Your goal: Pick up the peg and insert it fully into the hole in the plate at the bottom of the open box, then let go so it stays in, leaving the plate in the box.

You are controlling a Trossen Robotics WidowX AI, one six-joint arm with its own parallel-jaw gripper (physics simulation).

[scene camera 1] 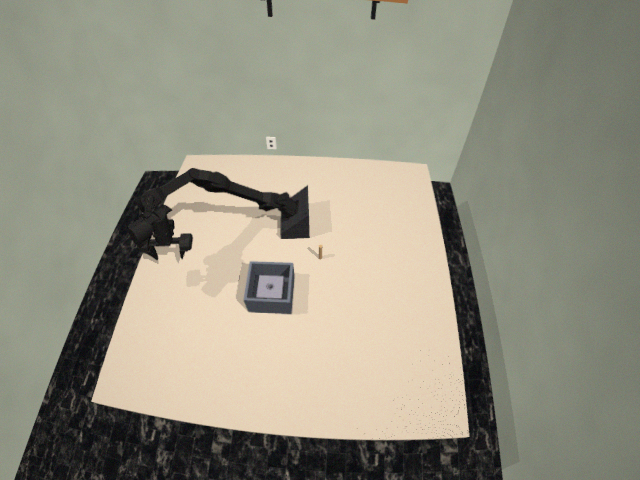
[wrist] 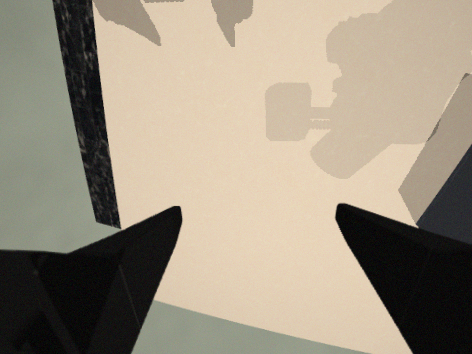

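Where they show: gripper, between the fingertips: (scene camera 1: 169,258) (wrist: 258,212); arm's base, origin of its link: (scene camera 1: 292,209).
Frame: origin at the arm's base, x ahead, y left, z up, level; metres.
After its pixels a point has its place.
A small orange-brown peg (scene camera 1: 320,252) @[y 0.129, x 0.175, z -0.040 m] stands upright on the table, right of the open box and in front of the arm's base. The dark blue-grey open box (scene camera 1: 270,306) @[y -0.023, x 0.427, z -0.027 m] stands near the middle of the table; part of its side (wrist: 452,200) @[y -0.116, x 0.368, z -0.062 m] shows at the right edge of the wrist view. The pale lilac plate (scene camera 1: 262,292) @[y -0.061, x 0.374, z -0.029 m] lies at the bottom of the box, with a dark round hole (scene camera 1: 269,286) @[y -0.042, x 0.341, z -0.040 m] in its middle. My gripper (scene camera 1: 169,258) @[y -0.388, x 0.349, z 0.098 m] (wrist: 258,212) @[y -0.388, x 0.349, z 0.098 m] is open and empty, above the table's left edge, left of the box and far from the peg. The peg does not show in the wrist view.
The arm's dark base (scene camera 1: 302,224) @[y 0.049, x 0.079, z 0.004 m] stands at the back of the cream table top (scene camera 1: 361,335) @[y 0.300, x 0.483, z -0.087 m], behind the box and peg. The arm reaches left from it. A dark stone-patterned surface (scene camera 1: 77,335) (wrist: 82,100) borders the table top. Green walls stand behind and at the right.
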